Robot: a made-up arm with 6 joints.
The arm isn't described. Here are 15 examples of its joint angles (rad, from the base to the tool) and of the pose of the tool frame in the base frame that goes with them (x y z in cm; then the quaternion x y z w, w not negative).
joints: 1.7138 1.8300 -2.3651 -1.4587 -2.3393 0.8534
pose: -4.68 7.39 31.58 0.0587 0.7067 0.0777 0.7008
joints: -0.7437 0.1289 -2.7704 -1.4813 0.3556 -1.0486
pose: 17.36 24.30 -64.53 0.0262 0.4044 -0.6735 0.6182
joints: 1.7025 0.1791 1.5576 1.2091 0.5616 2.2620
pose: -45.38 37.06 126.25 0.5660 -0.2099 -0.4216 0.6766
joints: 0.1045 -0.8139 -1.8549 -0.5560 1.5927 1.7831
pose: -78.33 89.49 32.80 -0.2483 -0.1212 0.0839 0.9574
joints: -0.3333 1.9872 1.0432 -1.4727 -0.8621 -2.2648
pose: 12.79 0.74 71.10 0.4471 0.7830 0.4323 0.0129
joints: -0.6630 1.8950 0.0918 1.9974 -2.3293 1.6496
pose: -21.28 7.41 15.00 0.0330 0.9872 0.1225 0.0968
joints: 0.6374 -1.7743 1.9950 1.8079 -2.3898 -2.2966
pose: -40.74 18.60 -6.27 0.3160 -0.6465 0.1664 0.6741
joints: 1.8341 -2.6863 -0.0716 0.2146 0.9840 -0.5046
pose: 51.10 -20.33 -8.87 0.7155 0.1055 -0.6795 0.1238
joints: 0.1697 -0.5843 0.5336 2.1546 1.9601 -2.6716
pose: -102.84 -50.42 -7.49 0.8012 0.2573 0.3961 0.3674
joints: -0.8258 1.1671 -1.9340 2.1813 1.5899 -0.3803
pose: -45.04 -39.54 86.60 -0.5911 -0.3064 -0.7256 0.1736
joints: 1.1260 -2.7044 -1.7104 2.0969 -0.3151 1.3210
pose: -58.42 81.61 -10.02 0.3058 -0.8960 0.2923 0.1351
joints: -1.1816 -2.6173 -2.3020 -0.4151 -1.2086 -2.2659
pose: 8.74 -7.34 35.29 0.1767 -0.2756 -0.9000 0.2876
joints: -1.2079 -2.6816 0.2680 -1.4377 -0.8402 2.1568
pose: -6.45 72.25 38.17 0.2905 -0.6288 -0.3043 0.6540
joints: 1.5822 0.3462 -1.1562 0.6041 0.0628 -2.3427
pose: -16.79 49.13 -55.69 0.0482 -0.6963 0.6029 0.3864
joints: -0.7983 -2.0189 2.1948 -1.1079 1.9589 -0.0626
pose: 8.97 62.47 51.44 -0.7716 -0.5788 -0.2512 0.0811
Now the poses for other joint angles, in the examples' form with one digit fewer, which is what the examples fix.
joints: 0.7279 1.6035 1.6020 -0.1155 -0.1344 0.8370
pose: 1.3 -3.1 -51.4 -0.275 0.594 -0.670 0.351
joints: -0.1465 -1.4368 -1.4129 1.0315 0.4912 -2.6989
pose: 55.4 84.1 13.5 -0.100 -0.970 0.203 0.084
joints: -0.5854 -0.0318 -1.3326 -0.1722 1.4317 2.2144
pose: -15.5 103.3 -24.0 -0.439 -0.064 -0.315 0.839
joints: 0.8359 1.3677 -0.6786 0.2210 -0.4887 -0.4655
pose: 17.5 27.7 -31.9 -0.475 -0.561 0.179 0.654
